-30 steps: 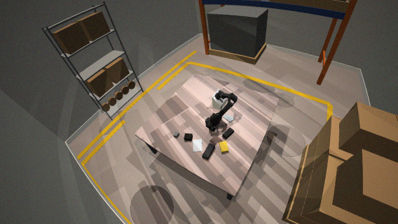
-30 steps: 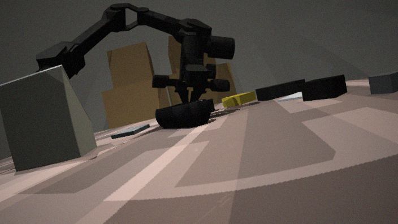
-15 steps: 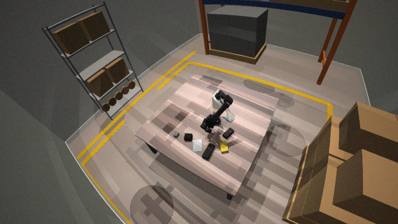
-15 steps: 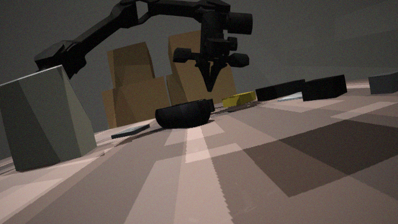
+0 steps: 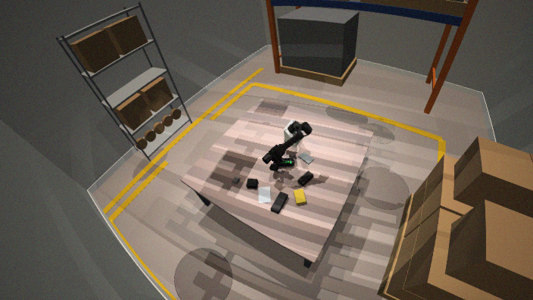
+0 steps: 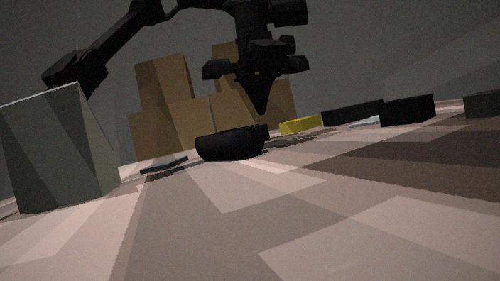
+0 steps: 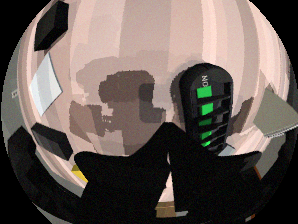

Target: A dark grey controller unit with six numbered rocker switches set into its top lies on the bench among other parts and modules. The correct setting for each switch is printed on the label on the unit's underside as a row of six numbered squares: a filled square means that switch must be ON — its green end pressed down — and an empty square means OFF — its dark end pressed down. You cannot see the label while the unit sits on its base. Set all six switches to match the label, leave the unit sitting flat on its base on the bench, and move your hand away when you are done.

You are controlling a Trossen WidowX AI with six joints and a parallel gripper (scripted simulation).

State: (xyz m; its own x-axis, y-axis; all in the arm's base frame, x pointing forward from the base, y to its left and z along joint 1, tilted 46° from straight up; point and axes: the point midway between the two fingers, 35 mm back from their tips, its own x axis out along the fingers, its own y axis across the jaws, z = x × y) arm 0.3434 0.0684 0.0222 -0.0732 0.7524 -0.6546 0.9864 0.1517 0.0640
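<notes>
Now: the flat grey plate 20 cm behind my gripper tip, 14 cm to the left of it and 6 cm below it. Also, from my gripper tip: white plate 25 cm ahead, 6 cm below, 1 cm to the left; then small black block 22 cm ahead, 13 cm to the right, 4 cm below; then yellow block 25 cm to the left, 16 cm ahead, 5 cm below.
</notes>
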